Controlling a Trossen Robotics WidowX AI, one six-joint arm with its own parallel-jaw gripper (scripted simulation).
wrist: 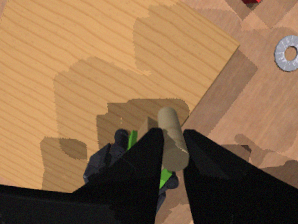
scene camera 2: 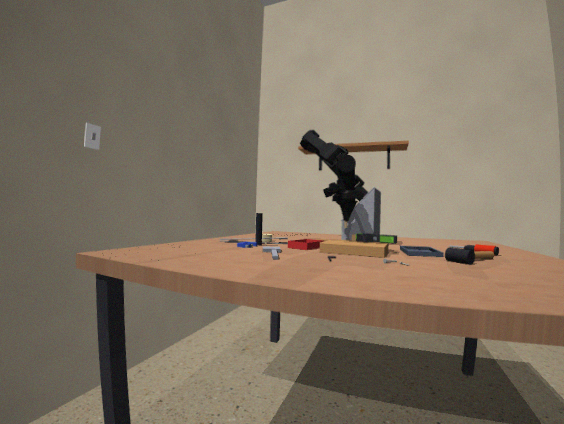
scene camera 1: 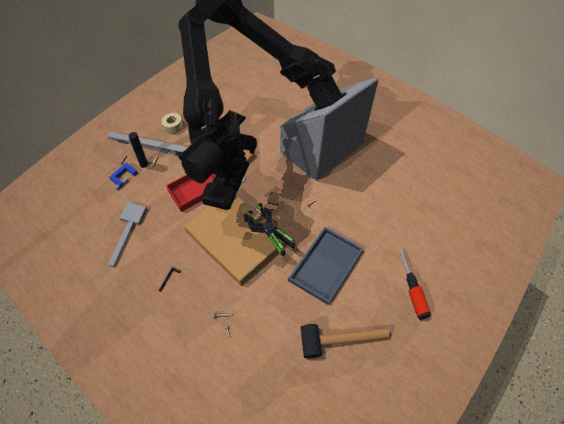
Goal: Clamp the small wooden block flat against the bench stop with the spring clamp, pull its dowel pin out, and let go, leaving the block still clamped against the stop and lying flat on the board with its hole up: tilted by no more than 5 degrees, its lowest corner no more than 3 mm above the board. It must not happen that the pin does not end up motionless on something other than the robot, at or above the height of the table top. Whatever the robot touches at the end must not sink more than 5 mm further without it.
Labels:
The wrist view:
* my gripper: 171, 139
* dowel pin: 175, 154
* wooden board: 78, 78

